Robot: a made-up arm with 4 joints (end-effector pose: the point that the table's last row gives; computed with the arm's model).
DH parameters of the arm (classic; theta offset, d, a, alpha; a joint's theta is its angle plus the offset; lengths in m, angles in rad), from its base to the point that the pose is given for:
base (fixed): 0 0 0 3.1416
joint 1: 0 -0.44 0.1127 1.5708
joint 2: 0 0.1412 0.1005 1.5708
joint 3: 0 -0.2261 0.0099 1.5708
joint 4: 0 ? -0.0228 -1.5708
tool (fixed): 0 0.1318 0 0
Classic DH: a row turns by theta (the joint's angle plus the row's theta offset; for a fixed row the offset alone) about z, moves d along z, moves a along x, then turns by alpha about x.
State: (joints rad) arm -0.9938 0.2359 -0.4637 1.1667
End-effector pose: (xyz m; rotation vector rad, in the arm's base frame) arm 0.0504 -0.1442 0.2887 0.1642 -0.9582 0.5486
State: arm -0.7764 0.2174 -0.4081 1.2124
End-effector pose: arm 0.0385 -0.1511 0.2761 0.1135 -1.0154 0.3872
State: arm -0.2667 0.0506 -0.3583 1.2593
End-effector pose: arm 0.0042 -0.1508 0.2398 -0.0707 -1.2102 -0.0690
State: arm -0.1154 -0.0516 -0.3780 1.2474
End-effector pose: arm -0.0035 -0.1433 0.2270 -0.1536 -1.2899 -0.2367
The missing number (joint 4, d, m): 0.3532
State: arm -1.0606 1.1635 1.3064 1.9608
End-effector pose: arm 0.0463 -0.0214 -0.0583 1.5585 0.0950 0.8586
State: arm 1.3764 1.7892 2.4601 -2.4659
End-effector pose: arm 0.4282 0.3350 0.2764 -0.1534 1.0433 1.9948
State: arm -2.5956 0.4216 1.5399 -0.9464
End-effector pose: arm -0.5282 0.0474 0.1340 1.1756 0.1248 -1.7362
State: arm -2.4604 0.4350 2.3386 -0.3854
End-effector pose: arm -0.5481 -0.0887 0.2153 0.3046 -0.1609 -1.4112
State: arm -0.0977 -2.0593 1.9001 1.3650
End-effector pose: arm 0.0716 0.1460 0.9632 0.7259 1.7210 -2.2218
